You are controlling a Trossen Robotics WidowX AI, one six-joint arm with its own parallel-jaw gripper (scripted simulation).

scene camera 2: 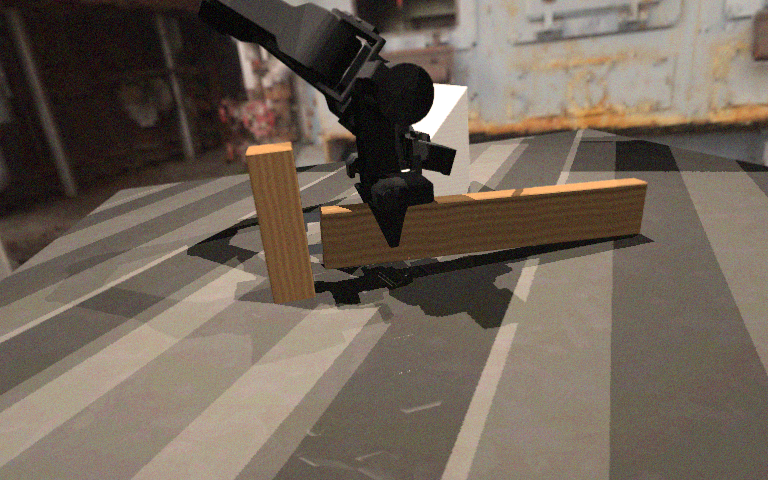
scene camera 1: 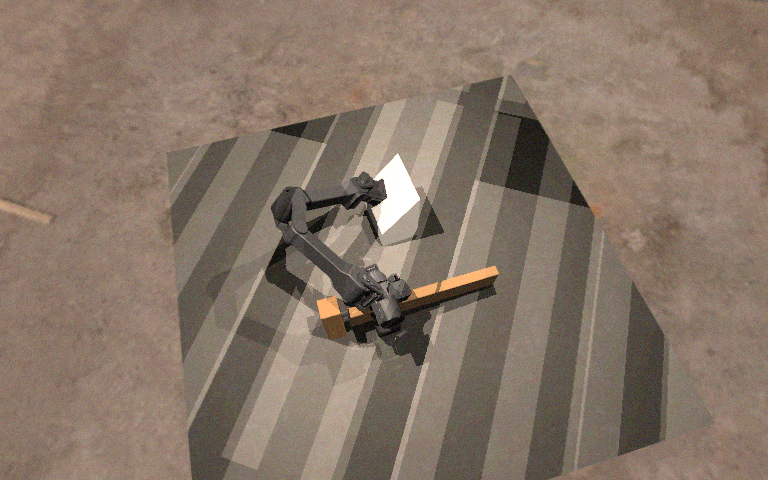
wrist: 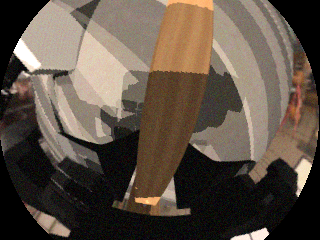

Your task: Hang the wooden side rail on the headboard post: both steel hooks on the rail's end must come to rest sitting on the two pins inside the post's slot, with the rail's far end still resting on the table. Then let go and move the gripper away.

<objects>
my gripper: scene camera 2; scene camera 1; wrist 159, 132
wooden side rail: scene camera 2; scene camera 1 434, 292; wrist
same spot on wooden side rail: (wrist: 180, 64) = (scene camera 2: 434, 199)
same spot on my gripper: (scene camera 1: 398, 287) = (scene camera 2: 427, 142)
</objects>
